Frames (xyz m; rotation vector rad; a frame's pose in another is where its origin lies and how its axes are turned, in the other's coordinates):
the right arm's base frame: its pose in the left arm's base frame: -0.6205 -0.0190 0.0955 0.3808 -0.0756 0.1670
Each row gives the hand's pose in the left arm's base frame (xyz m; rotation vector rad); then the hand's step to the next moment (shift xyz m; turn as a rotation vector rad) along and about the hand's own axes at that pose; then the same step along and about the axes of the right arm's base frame.
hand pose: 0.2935 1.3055 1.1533 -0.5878 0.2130 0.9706
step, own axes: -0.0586 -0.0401 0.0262 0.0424 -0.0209 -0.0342
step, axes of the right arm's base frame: -0.0020 -0.0178 0.0735 0.0395 -0.0196 -0.0382
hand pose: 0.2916 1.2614 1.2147 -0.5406 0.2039 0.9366
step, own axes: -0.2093 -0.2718 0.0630 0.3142 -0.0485 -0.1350
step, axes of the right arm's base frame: 0.0799 -0.1552 0.3020 0.2237 -0.0031 -0.2631
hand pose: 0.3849 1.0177 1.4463 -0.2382 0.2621 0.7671
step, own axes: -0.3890 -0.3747 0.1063 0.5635 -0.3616 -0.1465
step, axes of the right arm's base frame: -0.0310 -0.3452 0.4277 0.5951 -0.1463 -0.3070
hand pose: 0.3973 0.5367 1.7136 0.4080 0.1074 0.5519
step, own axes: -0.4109 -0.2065 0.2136 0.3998 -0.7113 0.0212
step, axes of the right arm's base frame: -0.2557 -0.3380 0.2783 0.6000 -0.5344 -0.1440
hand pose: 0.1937 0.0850 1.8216 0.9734 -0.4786 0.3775
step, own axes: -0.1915 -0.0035 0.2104 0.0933 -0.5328 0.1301
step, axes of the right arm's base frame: -0.2301 -0.1487 0.0768 0.2328 -0.4932 -0.1097
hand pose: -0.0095 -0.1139 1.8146 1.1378 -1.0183 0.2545
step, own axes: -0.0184 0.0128 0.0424 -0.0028 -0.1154 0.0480
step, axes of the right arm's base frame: -0.0445 -0.0164 0.0070 0.0243 -0.1176 -0.0348
